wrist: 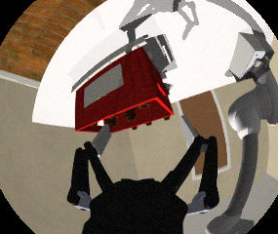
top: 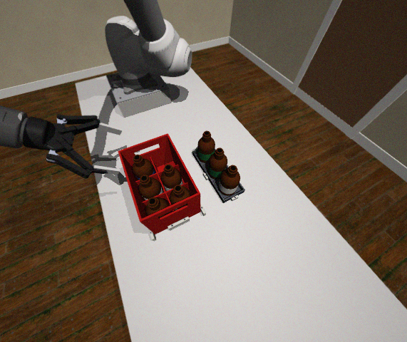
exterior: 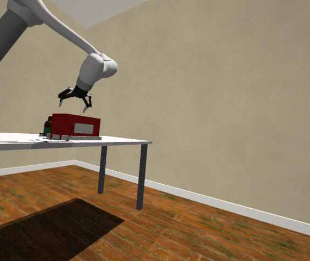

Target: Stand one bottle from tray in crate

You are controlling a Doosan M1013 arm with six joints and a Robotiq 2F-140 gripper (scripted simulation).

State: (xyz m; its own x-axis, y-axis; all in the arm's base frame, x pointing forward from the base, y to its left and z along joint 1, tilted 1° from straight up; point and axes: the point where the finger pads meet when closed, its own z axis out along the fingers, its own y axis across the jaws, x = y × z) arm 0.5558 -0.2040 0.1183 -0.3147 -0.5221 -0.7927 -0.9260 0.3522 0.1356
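Right now my hand is 120 mm short of the bottle, 310 mm to the right of it and 140 mm above it. Also, from my hand: red crate: 100 mm ahead, 80 mm to the left, 140 mm below; then dark tray: 120 mm ahead, 310 mm to the left, 210 mm below.
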